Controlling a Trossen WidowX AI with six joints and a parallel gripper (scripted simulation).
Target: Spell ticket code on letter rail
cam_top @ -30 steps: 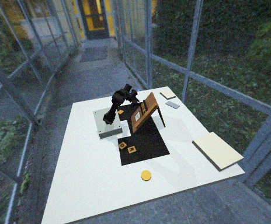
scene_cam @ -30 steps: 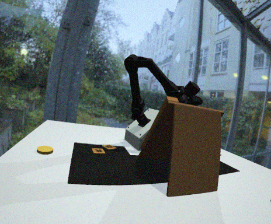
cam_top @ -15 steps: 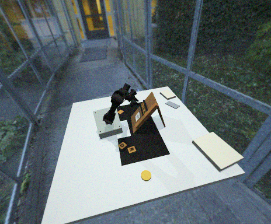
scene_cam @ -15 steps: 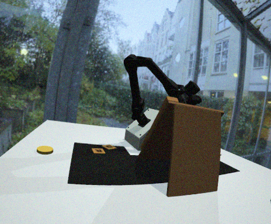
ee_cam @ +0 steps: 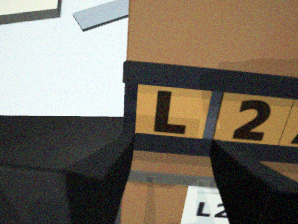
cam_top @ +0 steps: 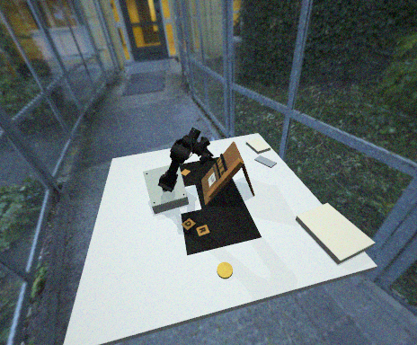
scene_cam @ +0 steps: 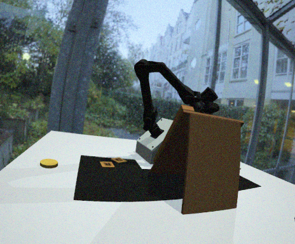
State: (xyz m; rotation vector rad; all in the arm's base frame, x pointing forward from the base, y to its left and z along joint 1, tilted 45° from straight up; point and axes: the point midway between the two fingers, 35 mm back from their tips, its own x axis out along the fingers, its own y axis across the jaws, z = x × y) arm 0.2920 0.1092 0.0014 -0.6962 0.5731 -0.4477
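Now: gripper tip 3 cm short of the orange tile marked l, 1 cm to the left of it and 3 cm above it. From my gripper tip the other things lie so: black mat: 12 cm behind, 9 cm to the right, 19 cm below; then white ticket: 4 cm behind, 6 cm to the right, 11 cm below; then orange tile marked 2: 2 cm ahead, 7 cm to the right, 3 cm below.
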